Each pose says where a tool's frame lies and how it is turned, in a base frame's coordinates. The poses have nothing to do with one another.
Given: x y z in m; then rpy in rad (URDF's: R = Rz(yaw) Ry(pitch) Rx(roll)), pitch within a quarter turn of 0, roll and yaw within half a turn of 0.
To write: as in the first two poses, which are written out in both.
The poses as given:
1: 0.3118 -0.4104 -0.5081 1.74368 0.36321 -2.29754
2: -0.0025 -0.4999 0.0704 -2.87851 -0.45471 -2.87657
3: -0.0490 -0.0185 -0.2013 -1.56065 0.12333 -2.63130
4: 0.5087 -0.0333 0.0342 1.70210 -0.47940 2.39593
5: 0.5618 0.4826 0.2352 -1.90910 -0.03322 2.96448
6: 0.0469 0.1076 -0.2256 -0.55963 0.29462 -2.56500
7: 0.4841 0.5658 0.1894 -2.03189 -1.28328 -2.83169
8: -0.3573 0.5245 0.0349 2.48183 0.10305 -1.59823
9: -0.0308 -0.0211 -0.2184 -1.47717 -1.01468 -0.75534
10: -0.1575 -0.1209 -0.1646 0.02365 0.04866 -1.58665
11: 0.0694 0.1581 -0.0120 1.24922 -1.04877 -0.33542
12: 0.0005 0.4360 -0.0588 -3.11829 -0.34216 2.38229
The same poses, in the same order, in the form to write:
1:
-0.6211 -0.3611 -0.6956 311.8
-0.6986 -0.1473 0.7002 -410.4
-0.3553 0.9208 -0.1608 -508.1
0 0 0 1

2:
-0.8670 -0.3631 -0.3412 -2.5
-0.2353 0.9020 -0.3621 -499.9
0.4392 -0.2336 -0.8675 70.4
0 0 0 1

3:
-0.8660 0.1123 0.4873 -49.0
-0.4847 0.0512 -0.8732 -18.5
-0.1230 -0.9924 0.0101 -201.3
0 0 0 1

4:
-0.6518 0.4248 0.6283 508.7
0.6020 -0.2141 0.7693 -33.3
0.4612 0.8796 -0.1162 34.2
0 0 0 1

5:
-0.9838 0.0276 -0.1771 561.8
0.1761 0.3322 -0.9266 482.6
0.0332 -0.9428 -0.3317 235.2
0 0 0 1

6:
-0.8022 0.5912 0.0831 46.9
-0.5217 -0.6264 -0.5792 107.6
-0.2904 -0.5080 0.8109 -225.6
0 0 0 1

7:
-0.2701 -0.9536 -0.1332 484.1
-0.0865 0.1618 -0.9830 565.8
0.9590 -0.2540 -0.1262 189.4
0 0 0 1

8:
-0.0273 -0.7916 -0.6105 -357.3
-0.9943 -0.0414 0.0981 524.5
-0.1029 0.6097 -0.7859 34.9
0 0 0 1

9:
0.3843 0.6797 0.6247 -30.8
-0.3619 -0.5116 0.7793 -21.1
0.8493 -0.5256 0.0494 -218.4
0 0 0 1

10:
-0.0158 0.9996 -0.0244 -157.5
-0.9987 -0.0170 -0.0482 -120.9
-0.0486 0.0236 0.9985 -164.6
0 0 0 1

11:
0.4708 -0.6725 -0.5710 69.4
-0.1641 0.5691 -0.8057 158.1
0.8668 0.4731 0.1576 -12.0
0 0 0 1

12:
-0.6833 0.6826 -0.2593 0.5
0.6485 0.7305 0.2140 436.0
0.3355 -0.0219 -0.9418 -58.8
0 0 0 1

